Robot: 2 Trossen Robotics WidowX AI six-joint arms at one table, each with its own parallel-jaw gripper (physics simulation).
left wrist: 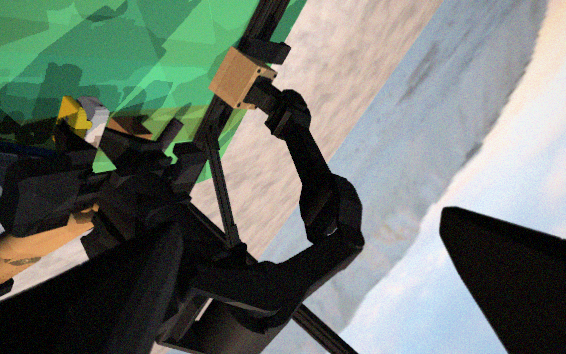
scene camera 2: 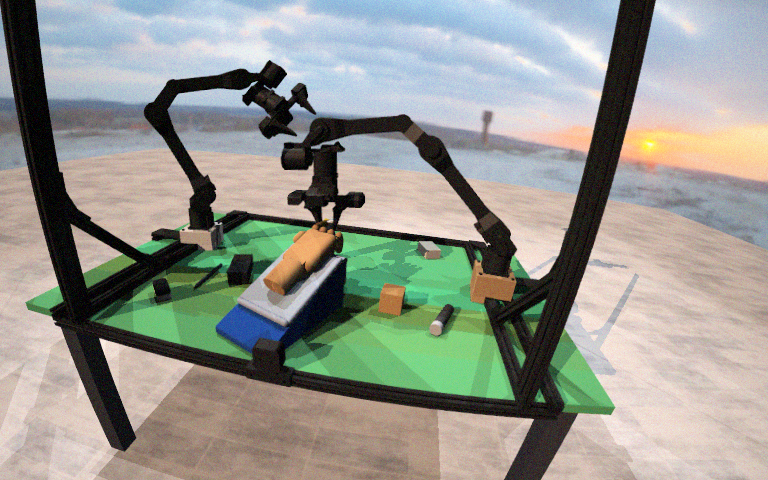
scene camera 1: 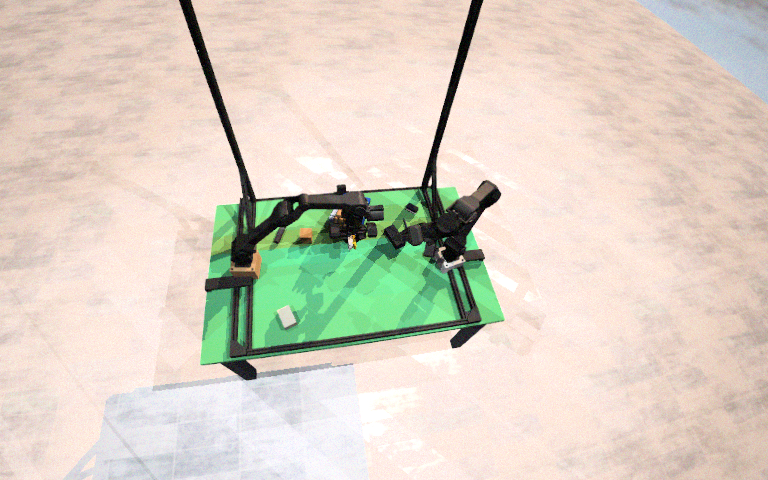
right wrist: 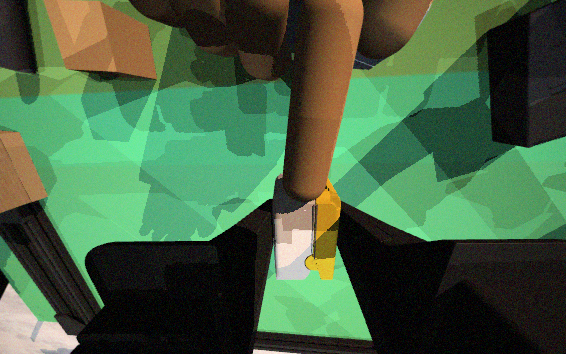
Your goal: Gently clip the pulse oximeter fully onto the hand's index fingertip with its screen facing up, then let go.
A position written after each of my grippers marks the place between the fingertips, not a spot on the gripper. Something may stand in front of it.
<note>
My left gripper (scene camera 2: 306, 124) is open, holding nothing. The table carries a tan cube (right wrist: 114, 45) and a black box (right wrist: 519, 51). Further things: my right gripper (scene camera 2: 327, 231) and a pulse oximeter (right wrist: 305, 234).
The pulse oximeter is seen too in the left wrist view (left wrist: 87, 116). My left gripper is seen too in the left wrist view (left wrist: 311, 227) and in scene camera 1 (scene camera 1: 395, 237). My right gripper shows as well in the left wrist view (left wrist: 73, 127), in scene camera 1 (scene camera 1: 351, 242) and in the right wrist view (right wrist: 302, 205). The left wrist view misses the black box: it is out of frame.
</note>
